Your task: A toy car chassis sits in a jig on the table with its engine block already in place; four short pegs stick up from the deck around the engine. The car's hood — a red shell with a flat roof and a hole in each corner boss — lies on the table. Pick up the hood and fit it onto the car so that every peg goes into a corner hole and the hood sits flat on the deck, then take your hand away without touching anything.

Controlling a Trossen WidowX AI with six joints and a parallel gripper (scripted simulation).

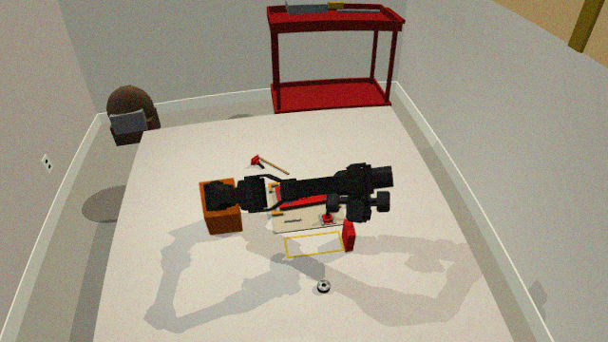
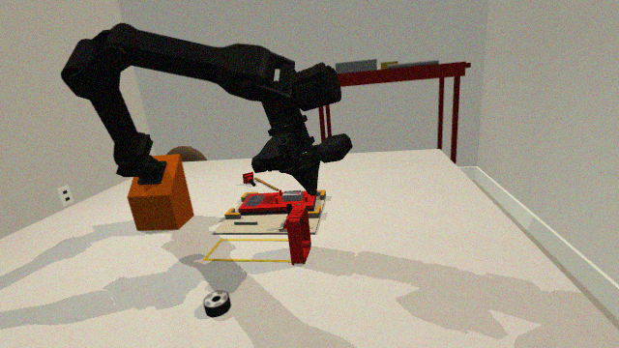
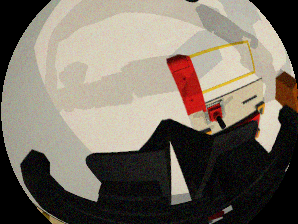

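The red hood is 80 mm below my gripper tip, 40 mm behind it and 10 mm to the right of it. From my gripper tip the other things lie so: black-and-white disc: 160 mm to the right, 150 mm behind, 120 mm below.
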